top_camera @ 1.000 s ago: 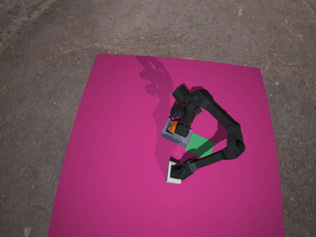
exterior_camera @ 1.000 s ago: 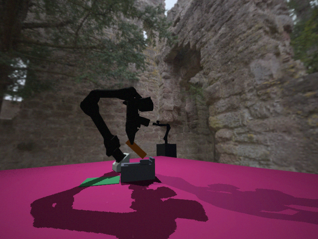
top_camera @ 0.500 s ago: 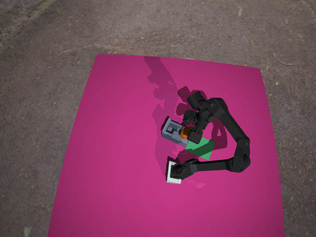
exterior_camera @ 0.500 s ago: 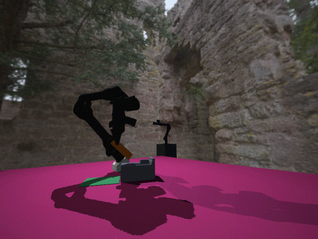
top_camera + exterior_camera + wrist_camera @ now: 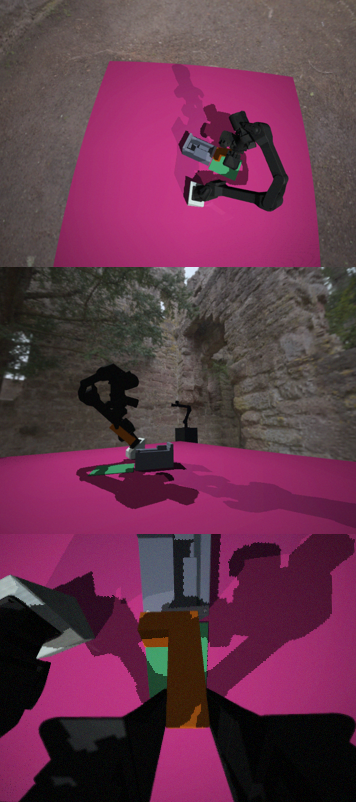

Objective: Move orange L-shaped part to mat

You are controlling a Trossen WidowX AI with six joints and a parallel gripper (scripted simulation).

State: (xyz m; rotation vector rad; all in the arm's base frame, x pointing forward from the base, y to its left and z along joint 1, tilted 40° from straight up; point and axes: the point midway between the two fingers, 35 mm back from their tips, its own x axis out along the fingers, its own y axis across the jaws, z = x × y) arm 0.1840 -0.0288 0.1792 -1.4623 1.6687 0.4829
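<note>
My gripper tip is now 10 mm past the green mat and 170 mm above it. The rest, counted from my gripper tip: orange L-shaped part: 40 mm to the left, 30 mm below.
</note>
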